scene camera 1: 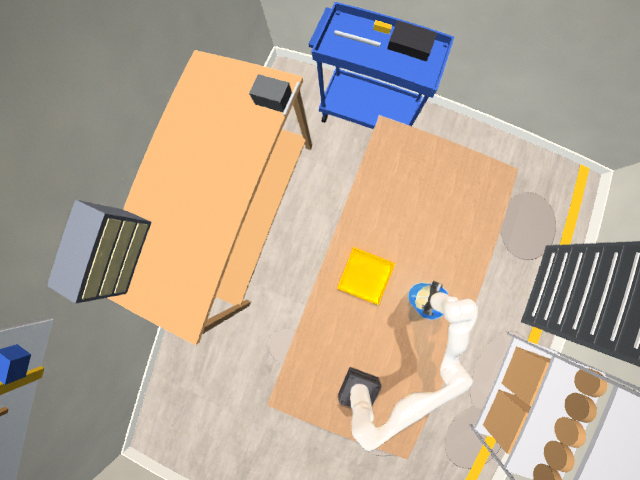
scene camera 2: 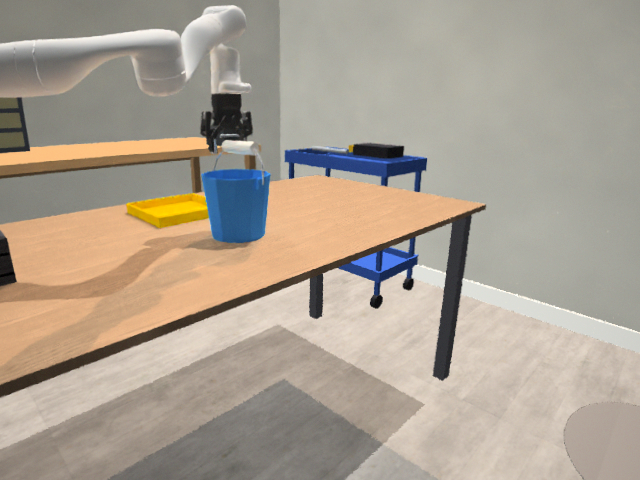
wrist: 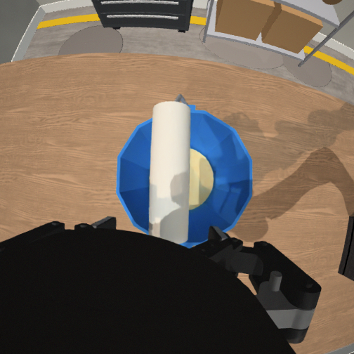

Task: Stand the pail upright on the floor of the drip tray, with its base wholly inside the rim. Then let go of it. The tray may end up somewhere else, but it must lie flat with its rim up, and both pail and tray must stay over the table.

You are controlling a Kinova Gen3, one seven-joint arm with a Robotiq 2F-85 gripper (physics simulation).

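Frame: origin at the arm's base, x back, y up, z left, level; millimetres.
Seen in the pictures: gripper, between the fingertips: (scene camera 1: 426,295) (scene camera 2: 228,152); arm's base, origin of its link: (scene camera 1: 359,392).
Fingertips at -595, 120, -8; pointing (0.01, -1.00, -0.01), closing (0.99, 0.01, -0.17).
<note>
Offsets run from my fingertips to a thing's top centre, as dx, dy, dz. Level surfaces: height alone.
The blue pail (scene camera 1: 415,299) (scene camera 2: 238,209) (wrist: 227,142) stands upright on the table {dy -210} (scene camera 1: 429,206) (scene camera 2: 336,206) (wrist: 60,130), outside the tray. Its bail is raised, with a white grip {-6, +33, -54} (scene camera 2: 239,147) (wrist: 170,150) above the opening. The yellow drip tray {+54, -180, +258} (scene camera 1: 366,276) (scene camera 2: 173,209) lies flat, rim up, beside the pail; it does not show in the wrist view. My gripper (scene camera 1: 432,298) (scene camera 2: 227,146) (wrist: 161,232) is open and points down at about the height of the white grip. In the wrist view the grip's near end shows between the fingertips. One fingertip is partly hidden in scene camera 2.
The arm's black base (scene camera 1: 351,395) (scene camera 2: 6,260) (wrist: 348,250) stands on the same table. A blue cart (scene camera 1: 361,56) (scene camera 2: 356,161) stands past the table's far end. A second wooden table (scene camera 1: 196,170) (scene camera 2: 77,157) stands across a gap on the tray's side.
</note>
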